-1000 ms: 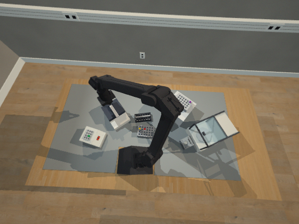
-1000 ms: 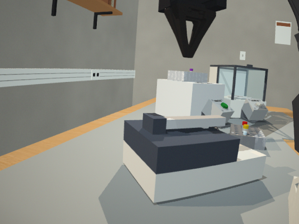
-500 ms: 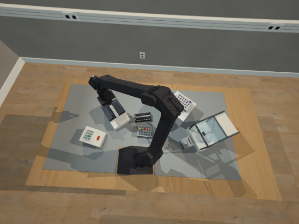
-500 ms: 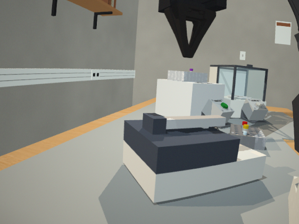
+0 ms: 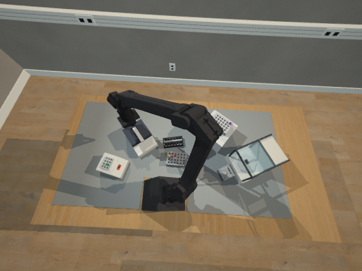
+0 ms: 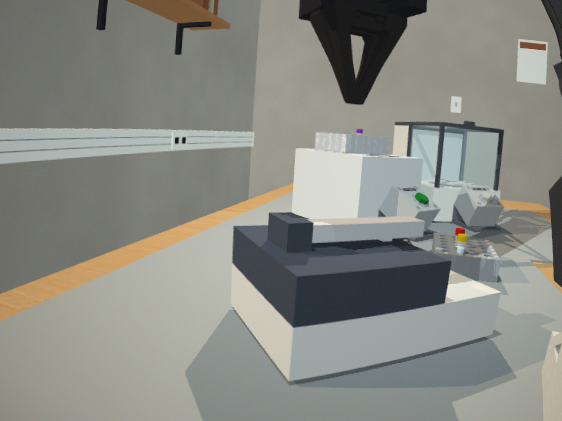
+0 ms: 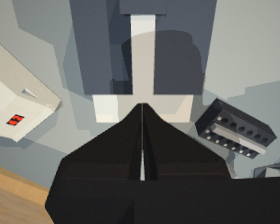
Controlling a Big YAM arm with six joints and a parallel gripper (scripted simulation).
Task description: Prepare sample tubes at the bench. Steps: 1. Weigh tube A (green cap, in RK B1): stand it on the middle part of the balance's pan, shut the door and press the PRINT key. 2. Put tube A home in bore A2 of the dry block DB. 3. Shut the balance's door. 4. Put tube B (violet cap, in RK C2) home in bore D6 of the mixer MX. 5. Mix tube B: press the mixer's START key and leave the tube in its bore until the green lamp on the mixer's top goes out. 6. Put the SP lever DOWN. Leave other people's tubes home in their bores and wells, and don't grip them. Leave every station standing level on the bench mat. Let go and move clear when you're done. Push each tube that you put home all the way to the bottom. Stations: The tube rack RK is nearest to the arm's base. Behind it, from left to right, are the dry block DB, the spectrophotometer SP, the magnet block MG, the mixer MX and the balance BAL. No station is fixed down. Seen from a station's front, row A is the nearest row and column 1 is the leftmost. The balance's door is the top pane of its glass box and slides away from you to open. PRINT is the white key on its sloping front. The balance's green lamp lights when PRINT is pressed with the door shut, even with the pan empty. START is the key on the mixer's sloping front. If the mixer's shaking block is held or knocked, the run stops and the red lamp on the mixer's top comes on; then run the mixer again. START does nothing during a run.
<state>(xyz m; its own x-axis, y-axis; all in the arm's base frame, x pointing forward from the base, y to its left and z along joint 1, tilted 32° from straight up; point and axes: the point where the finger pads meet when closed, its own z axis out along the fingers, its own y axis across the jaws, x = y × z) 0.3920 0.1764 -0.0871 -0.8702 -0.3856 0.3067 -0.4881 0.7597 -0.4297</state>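
Right now the SP lever is 11 cm below my hand, 2 cm behind it and 1 cm to the right of it. Round my hand: dry block 18 cm behind, 17 cm below, 15 cm to the left; rack RK 24 cm to the right, 18 cm below, 18 cm behind; magnet block 23 cm to the right, 18 cm below, 6 cm behind.
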